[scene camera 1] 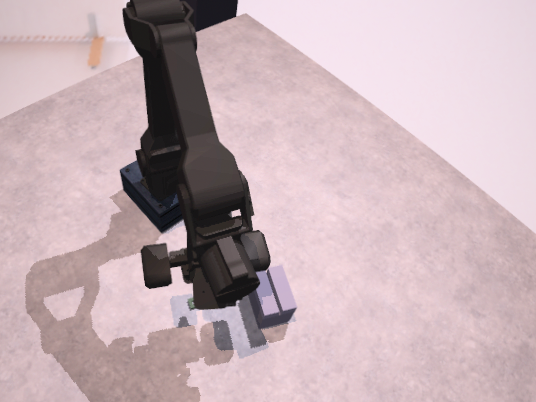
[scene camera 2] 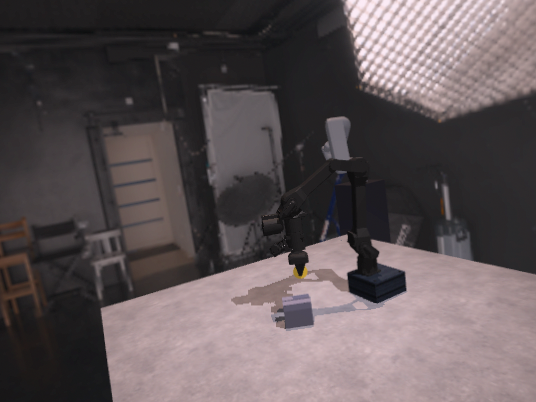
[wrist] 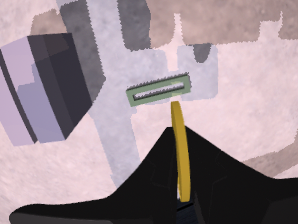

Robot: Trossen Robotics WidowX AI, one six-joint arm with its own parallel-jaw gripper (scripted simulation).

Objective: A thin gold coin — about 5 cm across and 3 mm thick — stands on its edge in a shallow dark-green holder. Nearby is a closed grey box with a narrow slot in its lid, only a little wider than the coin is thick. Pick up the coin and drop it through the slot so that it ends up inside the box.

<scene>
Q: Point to a thin gold coin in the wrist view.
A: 178, 123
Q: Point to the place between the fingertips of the gripper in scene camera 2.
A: At 300, 275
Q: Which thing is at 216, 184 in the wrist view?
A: The gripper.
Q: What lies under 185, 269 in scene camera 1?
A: The gripper.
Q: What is the gripper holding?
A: A thin gold coin.
</scene>
